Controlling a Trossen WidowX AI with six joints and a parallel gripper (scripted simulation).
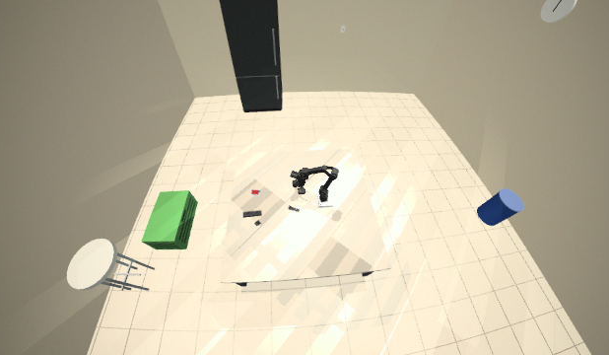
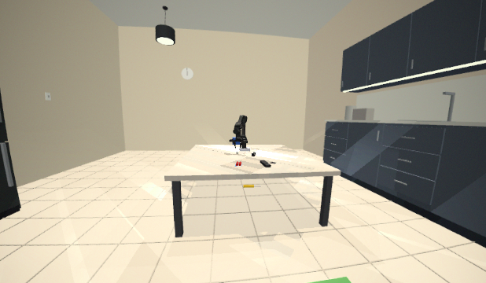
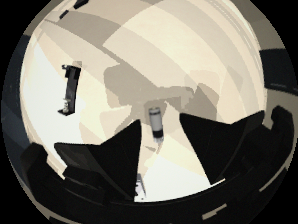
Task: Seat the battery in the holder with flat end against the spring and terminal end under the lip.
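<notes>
The battery is 3 cm behind my gripper tip and 5 cm below it. Round my gripper tip: black bar: 44 cm ahead, 16 cm to the left, 4 cm below.
</notes>
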